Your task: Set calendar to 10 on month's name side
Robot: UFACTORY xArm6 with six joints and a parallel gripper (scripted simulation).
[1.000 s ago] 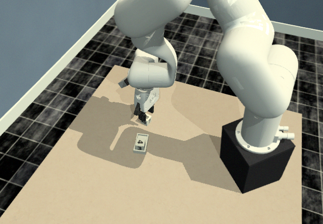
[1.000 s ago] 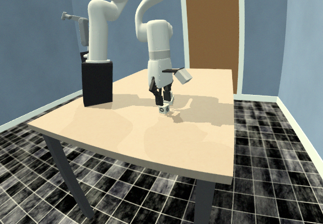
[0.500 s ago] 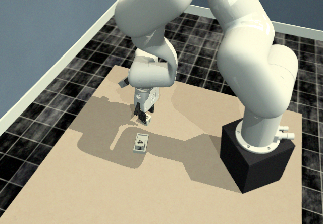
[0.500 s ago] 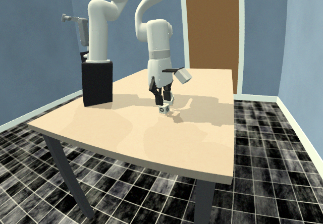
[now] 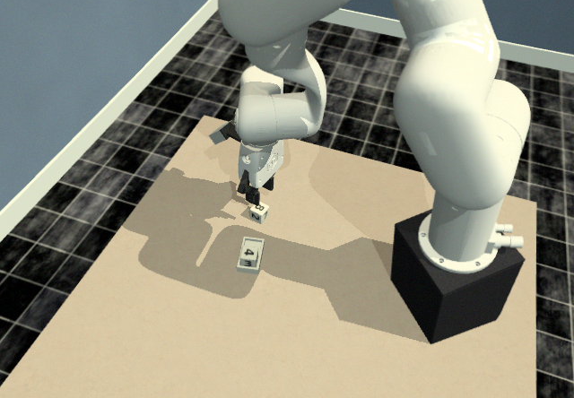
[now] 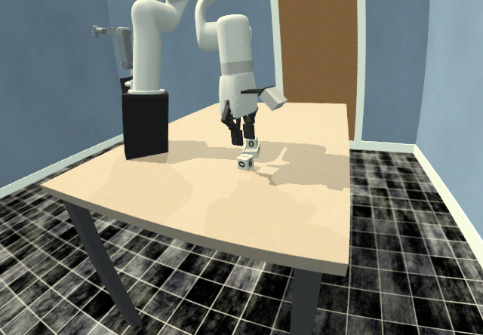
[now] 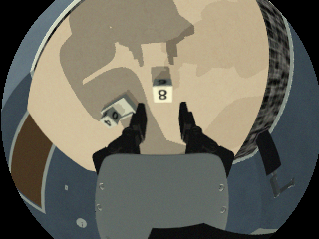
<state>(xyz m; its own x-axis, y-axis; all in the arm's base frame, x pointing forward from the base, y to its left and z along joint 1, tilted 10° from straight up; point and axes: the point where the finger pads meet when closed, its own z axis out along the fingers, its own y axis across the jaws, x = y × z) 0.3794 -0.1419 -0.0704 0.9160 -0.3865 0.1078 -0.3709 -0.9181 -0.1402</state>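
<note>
The white cube is 8 cm below my hand. From my hand the other things lie so: tray: 1 cm behind, 11 cm to the left, 8 cm below.
</note>
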